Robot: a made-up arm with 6 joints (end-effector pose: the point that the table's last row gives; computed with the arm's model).
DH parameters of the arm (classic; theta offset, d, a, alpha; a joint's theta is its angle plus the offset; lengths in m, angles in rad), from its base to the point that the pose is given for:
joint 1: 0 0.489 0.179 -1.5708
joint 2: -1.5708 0 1.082 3.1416
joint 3: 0 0 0.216 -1.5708
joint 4: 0 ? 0 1.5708
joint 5: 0 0 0 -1.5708
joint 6: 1.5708 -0.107 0 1.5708
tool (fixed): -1.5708 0 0 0
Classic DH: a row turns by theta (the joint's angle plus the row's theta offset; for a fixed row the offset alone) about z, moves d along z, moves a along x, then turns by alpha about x.
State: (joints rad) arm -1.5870 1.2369 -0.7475 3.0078 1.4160 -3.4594
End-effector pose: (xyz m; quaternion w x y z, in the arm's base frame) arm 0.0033 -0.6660 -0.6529 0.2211 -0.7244 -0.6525 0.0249
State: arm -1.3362 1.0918 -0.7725 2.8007 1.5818 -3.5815
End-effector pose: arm 0.2198 -0.7658 -0.5464 0.2894 -0.6887 -0.6608 0.0721
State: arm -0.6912 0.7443 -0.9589 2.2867 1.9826 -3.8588
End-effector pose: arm 0.7104 -0.4918 -0.2480 0.4369 -0.5658 -0.6902 0.1122
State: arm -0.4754 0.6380 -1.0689 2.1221 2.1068 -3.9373
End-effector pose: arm 0.7331 -0.2893 -0.1650 0.4921 -0.5078 -0.6973 0.1173
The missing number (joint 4, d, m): -1.569
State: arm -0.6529 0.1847 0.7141 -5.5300 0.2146 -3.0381
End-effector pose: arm 1.3635 -1.0232 2.5985 0.4933 0.7776 -0.3425 0.1862
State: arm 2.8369 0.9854 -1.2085 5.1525 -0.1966 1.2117
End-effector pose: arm -0.2653 0.0636 -0.3934 0.0125 0.8824 -0.1983 -0.4266
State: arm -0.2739 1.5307 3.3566 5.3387 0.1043 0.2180
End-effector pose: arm 0.5964 -0.1769 2.0974 0.5672 0.1329 -0.7909 0.1876
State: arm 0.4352 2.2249 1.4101 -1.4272 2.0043 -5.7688
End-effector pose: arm 2.0812 0.8616 -1.1205 0.7756 -0.0033 -0.2520 -0.5788
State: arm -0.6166 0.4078 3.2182 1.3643 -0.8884 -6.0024
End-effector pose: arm -0.8662 0.5143 1.8262 0.2334 -0.0611 -0.5527 -0.7977
